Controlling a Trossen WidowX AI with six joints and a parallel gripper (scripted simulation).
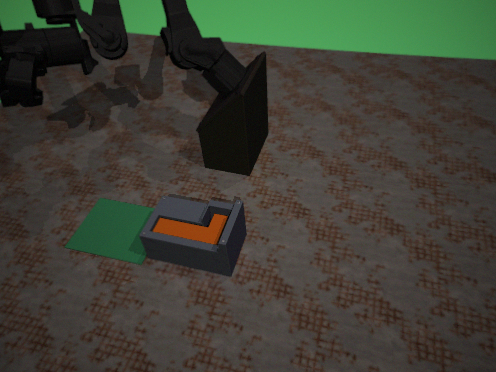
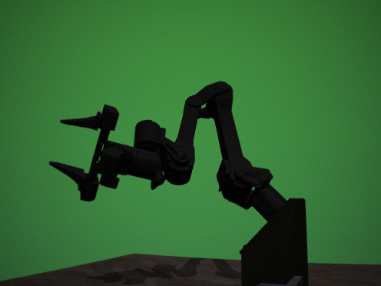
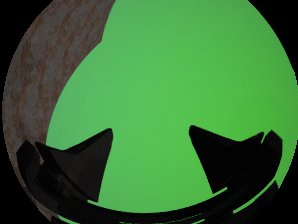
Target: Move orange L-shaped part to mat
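Right now the orange L-shaped part is 10 mm behind my gripper tip, 380 mm to the left of it and 260 mm below it. From my gripper tip the other things lie so: green mat 210 mm to the left, 320 mm below.
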